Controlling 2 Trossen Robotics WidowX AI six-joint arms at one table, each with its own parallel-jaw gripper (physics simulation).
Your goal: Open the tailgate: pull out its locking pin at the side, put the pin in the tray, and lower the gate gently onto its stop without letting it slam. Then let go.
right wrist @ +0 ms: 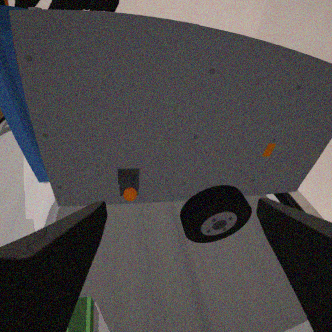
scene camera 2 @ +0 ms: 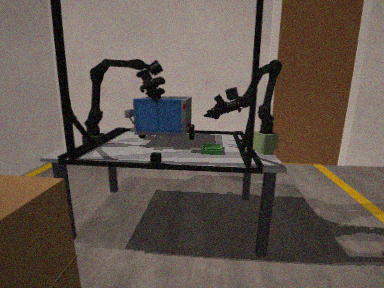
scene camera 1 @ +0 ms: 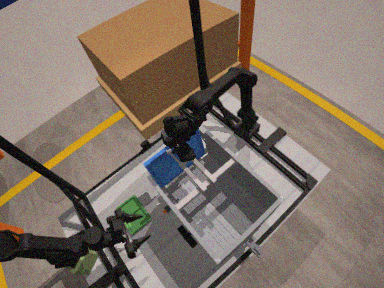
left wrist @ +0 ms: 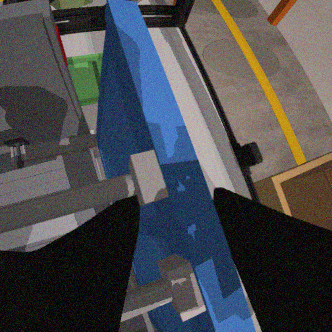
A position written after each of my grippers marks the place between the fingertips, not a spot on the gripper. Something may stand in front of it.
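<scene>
Blue tailgate [scene camera 2: 165, 116], [right wrist: 24, 135], [left wrist: 136, 111]. My left gripper [left wrist: 176, 197]. My right gripper [scene camera 1: 146, 225], [right wrist: 182, 207]: open, holds nothing.
</scene>
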